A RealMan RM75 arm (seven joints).
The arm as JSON. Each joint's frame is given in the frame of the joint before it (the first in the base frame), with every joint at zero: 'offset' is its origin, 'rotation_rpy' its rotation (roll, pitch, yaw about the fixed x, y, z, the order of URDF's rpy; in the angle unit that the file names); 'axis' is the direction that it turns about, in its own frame. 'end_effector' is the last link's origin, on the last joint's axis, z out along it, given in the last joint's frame.
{
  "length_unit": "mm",
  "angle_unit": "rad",
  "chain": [
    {
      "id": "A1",
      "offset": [
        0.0,
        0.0,
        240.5
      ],
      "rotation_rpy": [
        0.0,
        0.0,
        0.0
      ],
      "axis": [
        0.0,
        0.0,
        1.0
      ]
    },
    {
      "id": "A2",
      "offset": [
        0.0,
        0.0,
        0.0
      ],
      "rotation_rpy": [
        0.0,
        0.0,
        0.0
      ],
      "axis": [
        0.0,
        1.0,
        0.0
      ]
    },
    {
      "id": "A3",
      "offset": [
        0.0,
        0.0,
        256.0
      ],
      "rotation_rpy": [
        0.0,
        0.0,
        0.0
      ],
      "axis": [
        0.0,
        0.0,
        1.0
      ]
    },
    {
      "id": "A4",
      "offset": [
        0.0,
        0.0,
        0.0
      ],
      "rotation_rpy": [
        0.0,
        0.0,
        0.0
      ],
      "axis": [
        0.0,
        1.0,
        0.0
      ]
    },
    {
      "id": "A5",
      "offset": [
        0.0,
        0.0,
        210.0
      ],
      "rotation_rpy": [
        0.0,
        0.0,
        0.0
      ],
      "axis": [
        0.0,
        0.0,
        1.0
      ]
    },
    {
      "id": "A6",
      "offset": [
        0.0,
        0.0,
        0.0
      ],
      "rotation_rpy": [
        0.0,
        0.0,
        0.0
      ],
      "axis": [
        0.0,
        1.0,
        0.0
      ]
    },
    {
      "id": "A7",
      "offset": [
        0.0,
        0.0,
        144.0
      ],
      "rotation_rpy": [
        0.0,
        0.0,
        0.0
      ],
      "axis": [
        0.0,
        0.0,
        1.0
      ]
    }
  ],
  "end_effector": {
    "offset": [
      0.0,
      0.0,
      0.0
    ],
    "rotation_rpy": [
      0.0,
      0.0,
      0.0
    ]
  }
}
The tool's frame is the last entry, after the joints.
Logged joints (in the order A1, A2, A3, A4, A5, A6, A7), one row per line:
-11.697 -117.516 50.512 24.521 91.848 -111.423 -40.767
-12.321 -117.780 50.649 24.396 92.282 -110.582 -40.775
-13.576 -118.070 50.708 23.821 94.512 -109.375 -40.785
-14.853 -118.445 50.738 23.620 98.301 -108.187 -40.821
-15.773 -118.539 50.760 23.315 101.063 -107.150 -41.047
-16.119 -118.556 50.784 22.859 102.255 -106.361 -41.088
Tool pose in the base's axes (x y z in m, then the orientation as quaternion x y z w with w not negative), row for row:
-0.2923 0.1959 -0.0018 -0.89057 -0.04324 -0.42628 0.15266
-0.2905 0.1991 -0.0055 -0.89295 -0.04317 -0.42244 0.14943
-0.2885 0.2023 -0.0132 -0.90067 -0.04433 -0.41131 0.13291
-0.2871 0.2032 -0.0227 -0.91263 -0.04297 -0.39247 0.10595
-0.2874 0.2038 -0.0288 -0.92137 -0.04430 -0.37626 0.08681
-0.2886 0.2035 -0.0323 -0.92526 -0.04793 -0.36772 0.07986
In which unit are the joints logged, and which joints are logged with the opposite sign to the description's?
The joints are logged in degrees. Opposite sign: A6.
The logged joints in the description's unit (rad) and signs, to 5 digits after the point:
-0.20415 -2.05104 0.88160 0.42797 1.60305 1.94470 -0.71152
-0.21504 -2.05565 0.88399 0.42579 1.61062 1.93002 -0.71166
-0.23695 -2.06071 0.88502 0.41575 1.64955 1.90895 -0.71183
-0.25923 -2.06726 0.88555 0.41225 1.71568 1.88822 -0.71246
-0.27529 -2.06890 0.88593 0.40692 1.76388 1.87012 -0.71641
-0.28133 -2.06919 0.88635 0.39896 1.78469 1.85635 -0.71712

